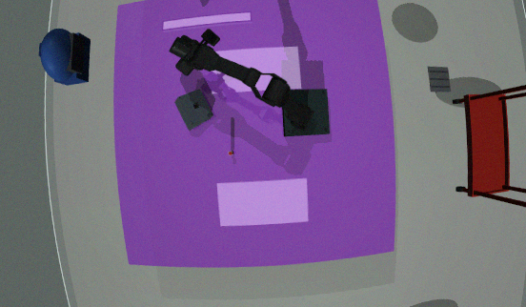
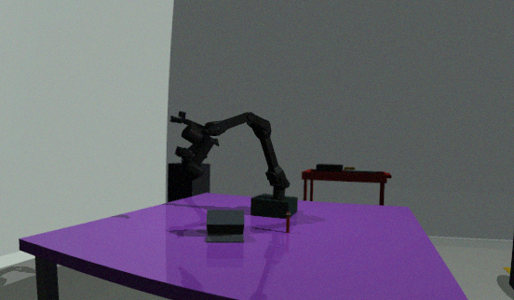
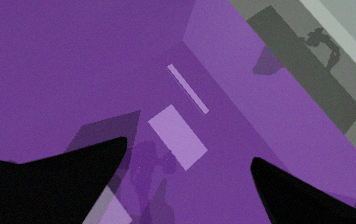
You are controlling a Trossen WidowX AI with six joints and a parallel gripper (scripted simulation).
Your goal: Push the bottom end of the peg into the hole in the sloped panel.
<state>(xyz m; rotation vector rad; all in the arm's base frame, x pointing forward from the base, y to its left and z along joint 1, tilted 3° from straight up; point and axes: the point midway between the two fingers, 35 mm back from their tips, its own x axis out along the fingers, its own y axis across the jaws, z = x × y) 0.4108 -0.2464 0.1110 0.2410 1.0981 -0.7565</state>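
The red peg lies 14 cm behind my gripper tip, 41 cm to the left of it and 12 cm below it. The rest, counted from my gripper tip: sloped panel 2 cm ahead, 23 cm to the left, 13 cm below.
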